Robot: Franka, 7 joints.
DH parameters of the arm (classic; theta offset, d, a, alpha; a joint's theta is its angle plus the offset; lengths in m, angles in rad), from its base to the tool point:
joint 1: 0 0.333 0 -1.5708
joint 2: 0 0 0 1.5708
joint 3: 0 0.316 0.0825 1.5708
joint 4: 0 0 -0.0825 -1.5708
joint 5: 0 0.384 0 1.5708
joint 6: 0 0 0.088 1.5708
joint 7: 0 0.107 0 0
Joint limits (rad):
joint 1: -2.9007..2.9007
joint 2: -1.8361..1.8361
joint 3: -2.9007..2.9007
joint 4: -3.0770..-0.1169
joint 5: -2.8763..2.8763
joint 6: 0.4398..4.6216
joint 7: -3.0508..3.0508
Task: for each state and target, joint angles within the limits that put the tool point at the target. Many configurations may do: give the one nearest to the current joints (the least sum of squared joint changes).
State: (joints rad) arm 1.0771 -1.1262 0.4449 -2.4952 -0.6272 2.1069 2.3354
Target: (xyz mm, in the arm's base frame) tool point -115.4 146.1 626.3
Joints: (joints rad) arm 1.3609 -1.5895 0.5813 -2.6829 -0.5678 1.8857 2.3354
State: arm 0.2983 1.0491 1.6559 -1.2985 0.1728 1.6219 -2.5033
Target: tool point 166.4 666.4 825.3
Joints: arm 0.7945 0.9295 1.6785 -0.6649 0.1837 2.3508 -2.5033
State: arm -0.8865 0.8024 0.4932 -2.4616 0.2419 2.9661 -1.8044
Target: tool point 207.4 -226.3 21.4
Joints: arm -1.0899 0.6256 0.2308 -2.7045 0.2935 2.9651 -1.8044
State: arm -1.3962 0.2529 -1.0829 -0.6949 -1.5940 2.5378 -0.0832
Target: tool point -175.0 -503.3 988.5
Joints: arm -1.2985 0.3240 -1.0212 -0.7250 -1.5980 2.5774 -0.0832
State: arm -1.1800 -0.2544 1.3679 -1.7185 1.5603 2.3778 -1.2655
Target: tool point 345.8 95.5 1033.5
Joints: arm -1.1358 -0.5570 0.7250 -1.2408 1.5508 2.5544 -1.2655
